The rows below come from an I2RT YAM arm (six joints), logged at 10 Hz.
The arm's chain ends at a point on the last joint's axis. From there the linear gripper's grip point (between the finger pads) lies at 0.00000 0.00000 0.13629 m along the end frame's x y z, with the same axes.
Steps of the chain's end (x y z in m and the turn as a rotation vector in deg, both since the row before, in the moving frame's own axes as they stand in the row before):
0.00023, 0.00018, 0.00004, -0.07, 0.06, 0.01
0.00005, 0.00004, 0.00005, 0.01, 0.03, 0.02
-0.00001, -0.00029, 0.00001, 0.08, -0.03, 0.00
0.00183, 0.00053, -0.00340, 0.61, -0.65, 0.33
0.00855, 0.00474, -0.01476, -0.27, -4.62, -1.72
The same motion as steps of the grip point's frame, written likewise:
0.00037, 0.00035, 0.00004, -0.07, 0.06, 0.01
0.00012, 0.00002, 0.00005, 0.01, 0.03, 0.02
-0.00008, -0.00048, 0.00001, 0.08, -0.03, 0.00
0.00029, -0.00093, -0.00342, 0.61, -0.65, 0.33
-0.00242, 0.00555, -0.01520, -0.27, -4.62, -1.72

